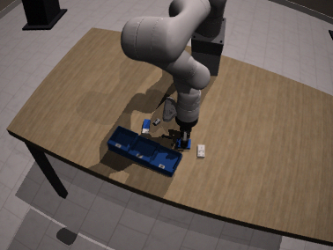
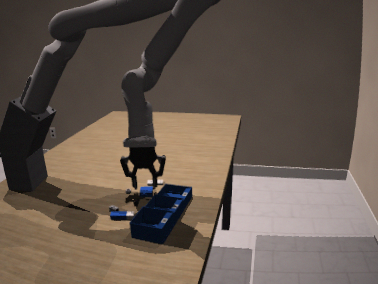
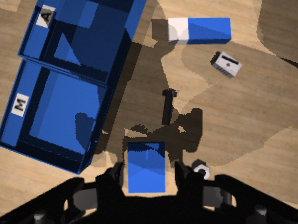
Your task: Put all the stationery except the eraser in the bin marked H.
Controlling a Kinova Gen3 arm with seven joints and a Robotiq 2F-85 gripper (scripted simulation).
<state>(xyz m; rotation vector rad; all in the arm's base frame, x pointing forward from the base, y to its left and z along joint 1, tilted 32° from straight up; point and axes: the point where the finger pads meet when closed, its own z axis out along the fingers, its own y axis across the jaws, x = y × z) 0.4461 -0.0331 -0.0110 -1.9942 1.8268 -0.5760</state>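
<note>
Right now the flat blue pad is 3 cm below my hand. Also, from my hand: black bolt: 2 cm behind, 7 cm to the right, 3 cm below; grey nut: 5 cm behind, 3 cm below; white domino: 2 cm ahead, 7 cm to the left, 3 cm below.
</note>
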